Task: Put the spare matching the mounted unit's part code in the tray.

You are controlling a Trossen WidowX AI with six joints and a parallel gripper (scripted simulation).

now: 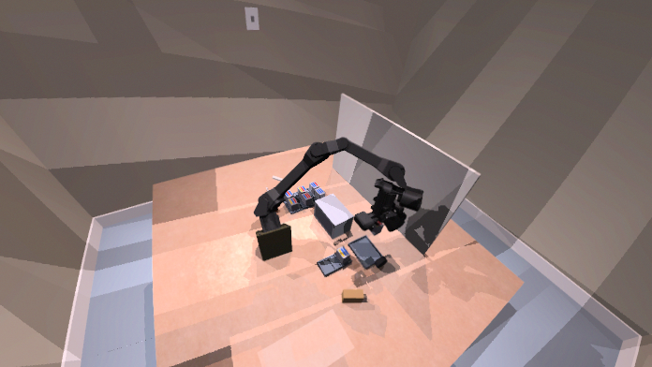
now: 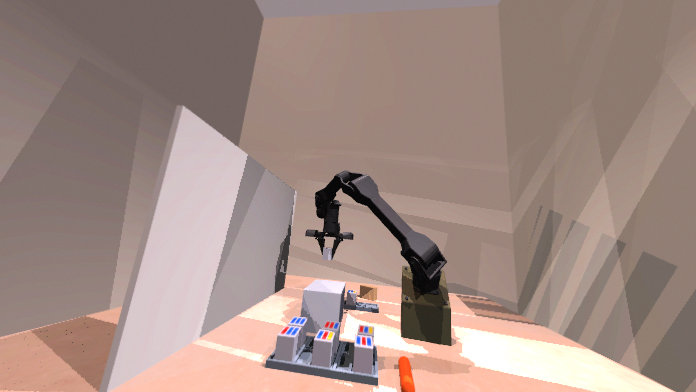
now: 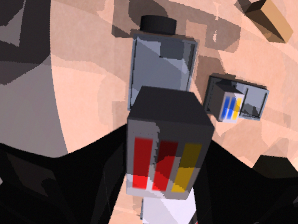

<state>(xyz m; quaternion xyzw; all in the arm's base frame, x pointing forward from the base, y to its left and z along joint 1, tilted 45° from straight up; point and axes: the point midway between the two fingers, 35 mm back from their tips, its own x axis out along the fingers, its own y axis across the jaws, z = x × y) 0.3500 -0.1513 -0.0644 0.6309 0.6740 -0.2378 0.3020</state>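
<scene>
Now: gripper tip 160 mm above the dark grey tray. Also, from my gripper tip: black cylinder: 20 mm ahead, 80 mm to the right, 140 mm below; then grey spare block: 20 mm above; then dark holder: 140 mm behind, 160 mm below.
</scene>
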